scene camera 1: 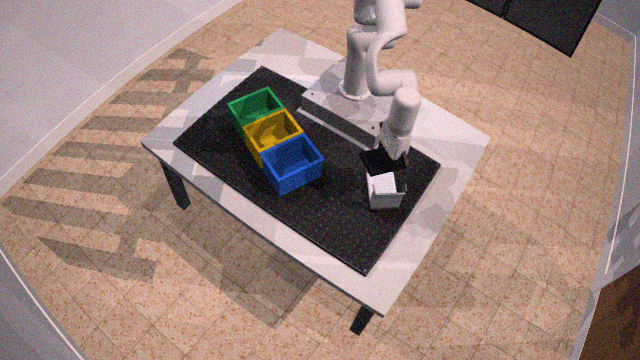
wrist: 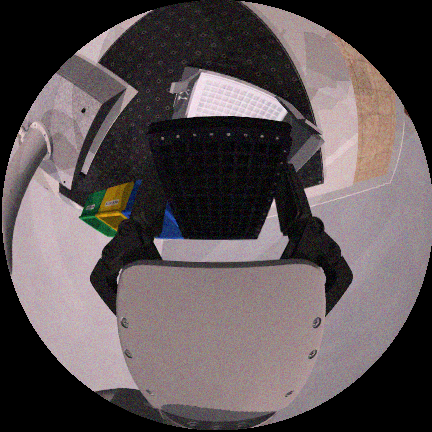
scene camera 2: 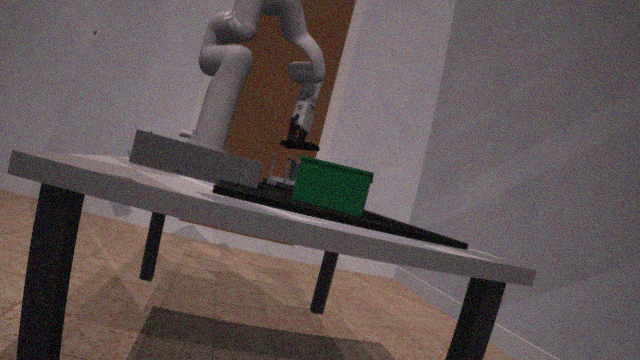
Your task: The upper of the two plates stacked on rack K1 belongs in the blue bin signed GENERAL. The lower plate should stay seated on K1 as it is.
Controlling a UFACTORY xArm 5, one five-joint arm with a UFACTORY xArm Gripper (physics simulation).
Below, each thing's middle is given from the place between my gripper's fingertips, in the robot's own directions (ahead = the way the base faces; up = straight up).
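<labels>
From my hand, the white plate (wrist: 214, 95) is 14 cm below, 1 cm ahead and 1 cm to the left. The black plate (scene camera 1: 377, 161) is 2 cm ahead of my hand and 1 cm to the right of it. Going by their middles, it is the black plate that is nearest to my hand, of the things named here.
</labels>
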